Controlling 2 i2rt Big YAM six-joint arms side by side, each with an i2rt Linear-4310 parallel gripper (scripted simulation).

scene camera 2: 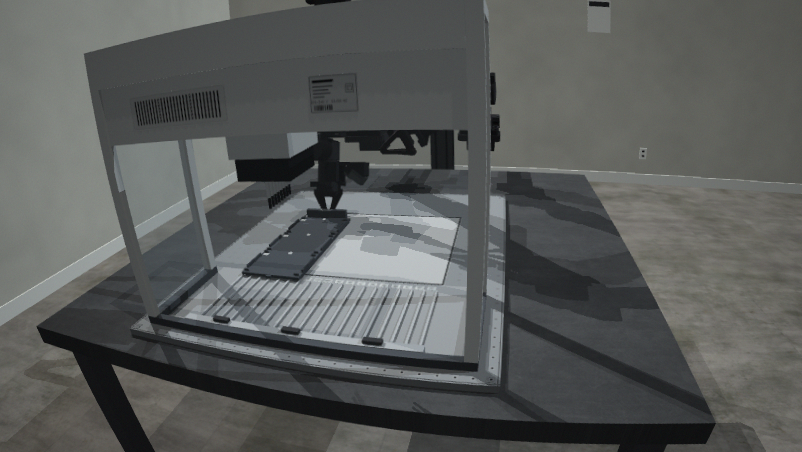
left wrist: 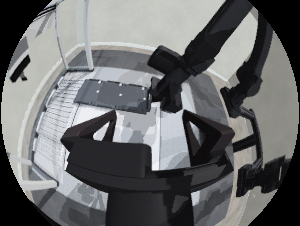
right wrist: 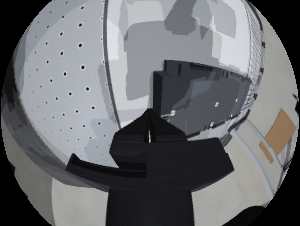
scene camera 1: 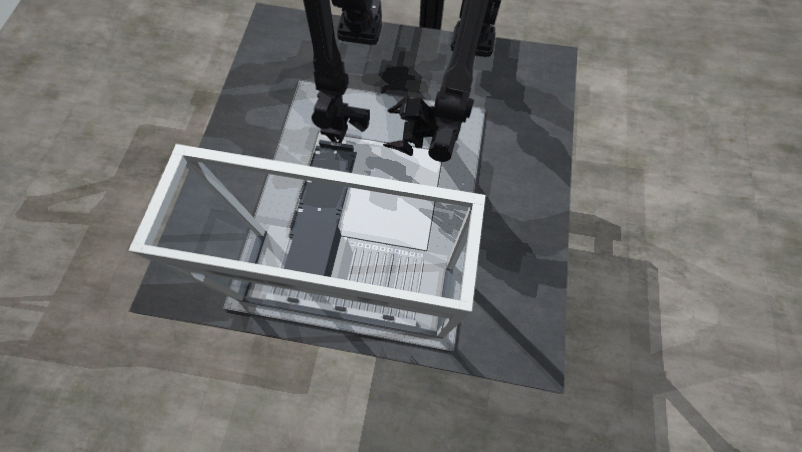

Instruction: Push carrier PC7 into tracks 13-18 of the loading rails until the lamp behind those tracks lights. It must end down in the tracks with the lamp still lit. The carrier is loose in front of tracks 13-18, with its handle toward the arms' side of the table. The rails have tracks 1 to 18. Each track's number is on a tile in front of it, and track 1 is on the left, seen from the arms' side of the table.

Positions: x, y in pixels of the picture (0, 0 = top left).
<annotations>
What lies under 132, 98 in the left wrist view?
A carrier PC7.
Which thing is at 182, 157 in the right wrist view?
The right gripper.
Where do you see a carrier PC7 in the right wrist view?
203, 97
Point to a carrier PC7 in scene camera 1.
323, 202
</annotations>
